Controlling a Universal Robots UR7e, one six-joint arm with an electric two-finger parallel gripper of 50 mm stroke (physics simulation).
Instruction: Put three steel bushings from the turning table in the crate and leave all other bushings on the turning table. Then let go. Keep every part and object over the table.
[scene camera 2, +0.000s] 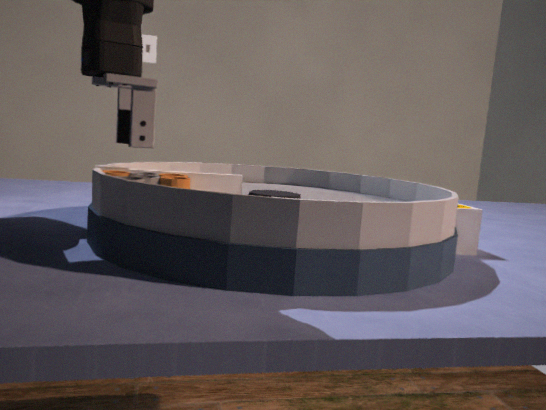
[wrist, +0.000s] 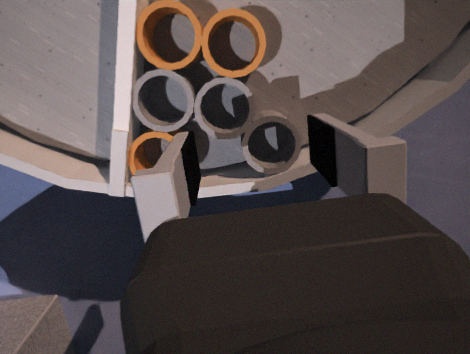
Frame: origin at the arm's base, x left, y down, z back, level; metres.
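Seen in the pictures: gripper, fingertip midpoint: (scene camera 2: 133, 145) (wrist: 252, 147).
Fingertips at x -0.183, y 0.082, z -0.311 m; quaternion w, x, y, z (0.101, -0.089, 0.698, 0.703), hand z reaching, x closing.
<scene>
Pixels of each thing's top centre, then the offset from my fingertips to it. "pt": a spot on its surface instead.
- second steel bushing, middle of its top: (wrist: 224, 109) (scene camera 2: 144, 176) dx +0.015, dy +0.032, dz -0.011 m
- third steel bushing, middle of its top: (wrist: 271, 145) (scene camera 2: 127, 177) dx -0.013, dy +0.032, dz +0.005 m
- orange bushing, middle of its top: (wrist: 157, 160) (scene camera 2: 114, 171) dx +0.047, dy +0.032, dz +0.021 m
- divider, surface spot: (wrist: 122, 75) pt dx +0.067, dy +0.030, dz -0.021 m
- dark disc, surface spot: (scene camera 2: 274, 193) pt dx +0.060, dy +0.050, dz -0.165 m
- white block, surface spot: (scene camera 2: 469, 231) pt dx +0.014, dy +0.081, dz -0.406 m
Three grey steel bushings stand upright on the turning table (scene camera 2: 325, 222) (wrist: 65, 174), beside its divider: one steel bushing (wrist: 137, 102) nearest the divider, a second steel bushing (wrist: 198, 107) right of it, and a third steel bushing (wrist: 246, 146) at the rim side. Orange bushings stand around them: two at the top of the wrist view (wrist: 141, 36) (wrist: 262, 44) and one orange bushing (wrist: 133, 154) partly hidden by the left finger. My gripper (scene camera 2: 135, 146) (wrist: 252, 147) is open and empty, above the rim-side bushings. I cannot identify the crate in either view.
The divider (scene camera 2: 220, 183) (wrist: 122, 75) stands up from the turning table. A dark disc (scene camera 2: 274, 193) shows inside the wall. A white block (scene camera 2: 469, 231) with a yellow top mark stands behind the right side. A grey speckled block (wrist: 32, 325) shows at the wrist view's lower left.
</scene>
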